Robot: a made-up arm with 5 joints.
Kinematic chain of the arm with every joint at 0, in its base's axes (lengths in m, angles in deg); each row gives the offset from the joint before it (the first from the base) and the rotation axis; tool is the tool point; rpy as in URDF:
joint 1: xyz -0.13 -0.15 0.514 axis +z
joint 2: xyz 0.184 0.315 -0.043 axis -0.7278 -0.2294 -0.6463
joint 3: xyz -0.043 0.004 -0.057 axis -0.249 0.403 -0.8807
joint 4: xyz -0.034 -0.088 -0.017 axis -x
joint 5: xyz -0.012 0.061 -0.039 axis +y
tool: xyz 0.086 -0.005 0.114 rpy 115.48 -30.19 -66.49
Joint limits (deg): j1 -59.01..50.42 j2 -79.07..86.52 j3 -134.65..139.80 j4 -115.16..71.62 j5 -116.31..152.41
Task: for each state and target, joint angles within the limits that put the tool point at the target. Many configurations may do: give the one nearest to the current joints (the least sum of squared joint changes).
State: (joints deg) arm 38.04 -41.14 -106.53 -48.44 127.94
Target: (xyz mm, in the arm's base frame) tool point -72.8 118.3 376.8
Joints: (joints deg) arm 0.37 -43.88 -114.10 -80.70 133.83
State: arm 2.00 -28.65 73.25 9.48 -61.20
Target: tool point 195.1 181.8 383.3
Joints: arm -23.22 23.46 87.32 51.46 -70.63
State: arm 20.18 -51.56 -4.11 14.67 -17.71
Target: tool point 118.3 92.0 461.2
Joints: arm -14.90 -52.05 -4.03 9.47 -5.65
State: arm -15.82 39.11 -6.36 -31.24 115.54
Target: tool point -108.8 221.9 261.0
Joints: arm 19.75 14.96 -10.97 -30.33 131.31
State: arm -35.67 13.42 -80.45 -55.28 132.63
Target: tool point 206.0 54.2 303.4
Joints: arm -42.39 13.92 -78.25 -44.32 127.76
